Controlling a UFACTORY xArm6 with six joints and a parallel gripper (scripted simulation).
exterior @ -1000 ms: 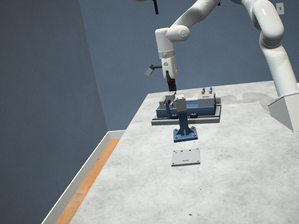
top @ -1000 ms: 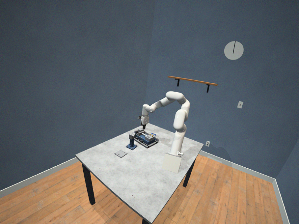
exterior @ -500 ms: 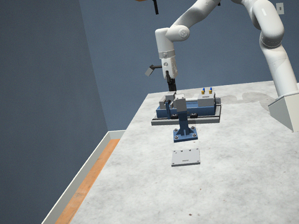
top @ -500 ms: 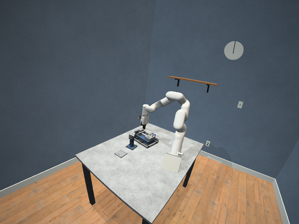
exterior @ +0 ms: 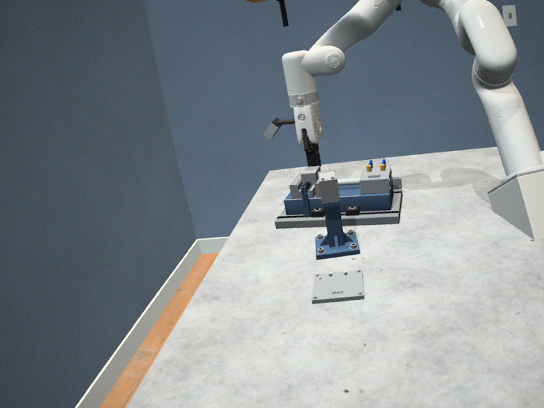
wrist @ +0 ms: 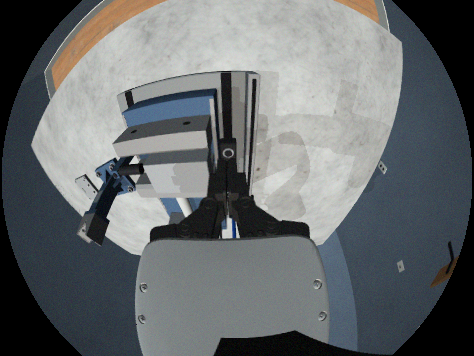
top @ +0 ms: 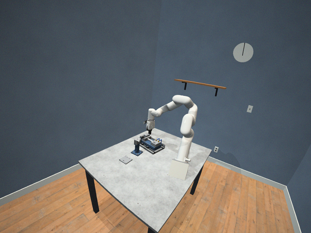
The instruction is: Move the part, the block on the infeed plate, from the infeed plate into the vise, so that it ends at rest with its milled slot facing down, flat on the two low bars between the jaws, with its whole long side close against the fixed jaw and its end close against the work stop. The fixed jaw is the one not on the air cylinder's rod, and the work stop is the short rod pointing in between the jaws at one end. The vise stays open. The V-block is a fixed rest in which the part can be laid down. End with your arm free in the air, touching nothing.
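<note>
The part is 50 mm to the left of my hand and 30 mm below it. The rest, counted from my hand: fixed jaw: 70 mm to the left, 40 mm below, 30 mm ahead; cylinder rod: 90 mm behind, 70 mm to the left, 40 mm below; work stop: 110 mm to the left, 30 mm below.
</note>
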